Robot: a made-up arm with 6 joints.
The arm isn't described. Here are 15 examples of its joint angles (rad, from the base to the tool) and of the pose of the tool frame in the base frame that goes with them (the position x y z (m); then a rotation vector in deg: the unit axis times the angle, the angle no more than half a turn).
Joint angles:
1: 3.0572 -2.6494 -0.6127 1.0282 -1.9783 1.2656
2: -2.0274 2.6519 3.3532 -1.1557 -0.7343 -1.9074
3: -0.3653 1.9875 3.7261 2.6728 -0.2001 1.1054
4: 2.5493 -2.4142 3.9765 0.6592 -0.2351 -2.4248
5: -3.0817 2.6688 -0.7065 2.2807 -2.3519 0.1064
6: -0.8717 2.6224 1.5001 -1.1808 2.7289 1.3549
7: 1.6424 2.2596 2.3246 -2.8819 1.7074 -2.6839
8: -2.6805 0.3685 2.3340 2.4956 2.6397 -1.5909
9: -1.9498 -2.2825 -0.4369 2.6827 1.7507 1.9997
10: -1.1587 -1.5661 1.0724 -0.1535 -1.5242 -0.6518
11: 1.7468 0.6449 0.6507 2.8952 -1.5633 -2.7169
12: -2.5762 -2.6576 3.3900 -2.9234 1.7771 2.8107
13: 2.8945 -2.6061 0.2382 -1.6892 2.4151 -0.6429
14: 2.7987 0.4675 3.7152 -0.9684 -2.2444 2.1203
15: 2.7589 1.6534 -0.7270 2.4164 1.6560 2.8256
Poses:
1: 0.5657 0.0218 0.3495 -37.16 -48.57 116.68
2: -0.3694 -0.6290 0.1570 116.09 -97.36 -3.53
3: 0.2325 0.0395 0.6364 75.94 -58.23 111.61
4: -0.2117 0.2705 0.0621 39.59 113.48 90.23
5: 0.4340 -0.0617 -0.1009 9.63 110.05 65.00
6: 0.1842 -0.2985 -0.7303 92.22 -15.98 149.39
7: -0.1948 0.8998 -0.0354 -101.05 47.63 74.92
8: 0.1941 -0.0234 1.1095 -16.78 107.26 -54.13
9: 0.3052 0.4406 0.5175 43.97 -46.08 -75.71
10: -0.4888 0.7865 0.5234 -7.93 -64.81 -30.78
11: -0.2758 0.8064 0.5667 61.82 -62.49 51.33
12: -0.2631 -0.3224 -0.3086 -136.83 -37.84 100.13
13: 0.7144 -0.1966 0.1749 -47.42 -70.49 110.35
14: 0.4329 -0.0737 0.6138 31.92 -143.79 -6.75
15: -0.0570 -0.0855 -0.3010 -121.97 67.48 -80.30
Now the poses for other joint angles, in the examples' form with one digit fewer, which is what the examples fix.
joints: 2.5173 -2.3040 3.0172 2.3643 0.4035 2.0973
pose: -0.159 -0.004 -0.495 -31.2 108.2 41.9
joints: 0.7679 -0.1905 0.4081 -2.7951 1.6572 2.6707
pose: 0.235 0.403 0.905 -6.0 55.1 8.1
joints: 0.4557 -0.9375 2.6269 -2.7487 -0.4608 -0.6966
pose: -0.856 -0.281 0.247 71.0 -4.7 -157.7
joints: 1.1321 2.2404 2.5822 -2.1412 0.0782 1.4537
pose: 0.324 0.862 0.061 45.5 6.7 63.9
